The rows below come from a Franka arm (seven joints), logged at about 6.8 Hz.
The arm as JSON. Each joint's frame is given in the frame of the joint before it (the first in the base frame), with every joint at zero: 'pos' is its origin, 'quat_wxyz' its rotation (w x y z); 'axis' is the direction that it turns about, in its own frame. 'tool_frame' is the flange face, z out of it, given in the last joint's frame.
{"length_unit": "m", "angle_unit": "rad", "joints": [
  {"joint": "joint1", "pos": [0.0, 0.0, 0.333], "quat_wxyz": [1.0, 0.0, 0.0, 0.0], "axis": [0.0, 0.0, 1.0]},
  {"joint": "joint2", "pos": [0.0, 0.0, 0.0], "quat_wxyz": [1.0, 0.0, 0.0, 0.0], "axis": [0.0, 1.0, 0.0]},
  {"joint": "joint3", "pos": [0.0, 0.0, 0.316], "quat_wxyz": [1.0, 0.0, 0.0, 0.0], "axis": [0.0, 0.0, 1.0]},
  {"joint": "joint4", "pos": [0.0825, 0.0, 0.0], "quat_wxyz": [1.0, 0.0, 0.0, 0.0], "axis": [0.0, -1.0, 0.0]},
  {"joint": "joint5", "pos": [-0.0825, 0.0, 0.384], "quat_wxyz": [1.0, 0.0, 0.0, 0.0], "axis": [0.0, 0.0, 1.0]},
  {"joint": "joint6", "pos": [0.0, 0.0, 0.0], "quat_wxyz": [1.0, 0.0, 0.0, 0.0], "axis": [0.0, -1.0, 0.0]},
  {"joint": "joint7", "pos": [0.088, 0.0, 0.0], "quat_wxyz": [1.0, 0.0, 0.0, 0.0], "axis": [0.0, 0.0, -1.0]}
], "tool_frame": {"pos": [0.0, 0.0, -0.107], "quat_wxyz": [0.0, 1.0, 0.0, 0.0]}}
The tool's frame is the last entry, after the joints.
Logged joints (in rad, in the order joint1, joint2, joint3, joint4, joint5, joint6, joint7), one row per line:
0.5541, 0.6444, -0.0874, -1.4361, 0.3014, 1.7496, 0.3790
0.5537, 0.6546, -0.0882, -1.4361, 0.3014, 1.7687, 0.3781
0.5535, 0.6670, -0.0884, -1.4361, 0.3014, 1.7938, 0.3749
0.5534, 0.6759, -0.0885, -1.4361, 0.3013, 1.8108, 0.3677
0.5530, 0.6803, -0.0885, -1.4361, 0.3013, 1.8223, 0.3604
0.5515, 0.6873, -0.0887, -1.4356, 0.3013, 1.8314, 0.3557
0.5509, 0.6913, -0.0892, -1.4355, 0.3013, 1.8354, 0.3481
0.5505, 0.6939, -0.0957, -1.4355, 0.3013, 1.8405, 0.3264
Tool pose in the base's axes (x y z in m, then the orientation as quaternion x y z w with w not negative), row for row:
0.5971, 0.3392, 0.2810, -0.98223, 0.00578, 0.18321, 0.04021
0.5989, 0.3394, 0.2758, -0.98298, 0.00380, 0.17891, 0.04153
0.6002, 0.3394, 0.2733, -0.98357, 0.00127, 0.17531, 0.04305
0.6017, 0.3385, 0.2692, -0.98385, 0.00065, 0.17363, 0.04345
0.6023, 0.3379, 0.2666, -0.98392, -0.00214, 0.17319, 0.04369
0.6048, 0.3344, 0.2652, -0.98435, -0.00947, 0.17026, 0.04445
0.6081, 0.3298, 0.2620, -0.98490, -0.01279, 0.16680, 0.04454
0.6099, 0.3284, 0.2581, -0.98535, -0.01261, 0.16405, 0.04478
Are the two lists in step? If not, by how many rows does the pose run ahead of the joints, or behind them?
The pose runs 2 rows ahead of the joints: the pose in row i belongs to the joints in row i + 2.
